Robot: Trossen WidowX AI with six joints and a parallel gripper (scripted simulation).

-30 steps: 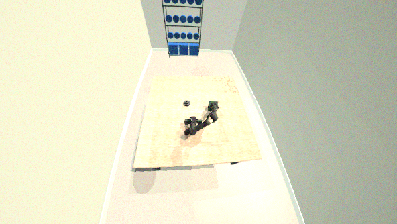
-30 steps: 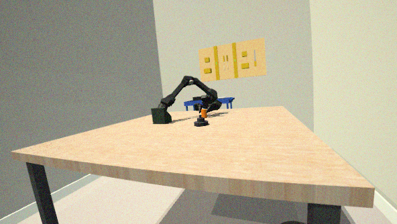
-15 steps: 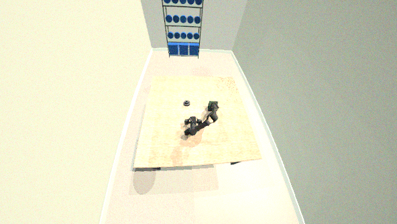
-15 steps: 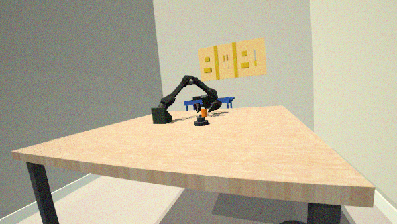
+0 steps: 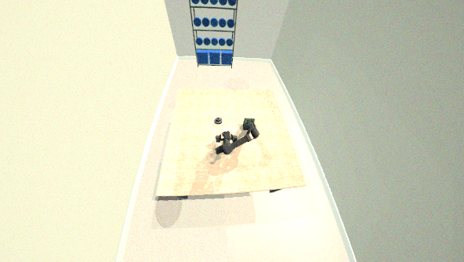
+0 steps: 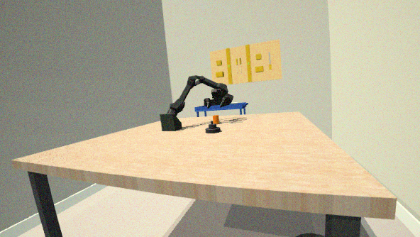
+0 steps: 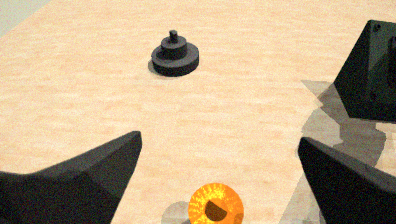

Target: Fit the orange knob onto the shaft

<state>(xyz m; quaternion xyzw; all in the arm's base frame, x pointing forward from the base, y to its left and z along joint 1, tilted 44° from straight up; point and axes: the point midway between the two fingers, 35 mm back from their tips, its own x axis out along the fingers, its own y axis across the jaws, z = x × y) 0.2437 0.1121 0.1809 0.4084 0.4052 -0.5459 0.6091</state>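
My gripper tip is 20 mm to the right of the orange knob and 90 mm above it. The rest, counted from my gripper tip: pedestal (90 mm ahead, 230 mm to the right, 90 mm below).
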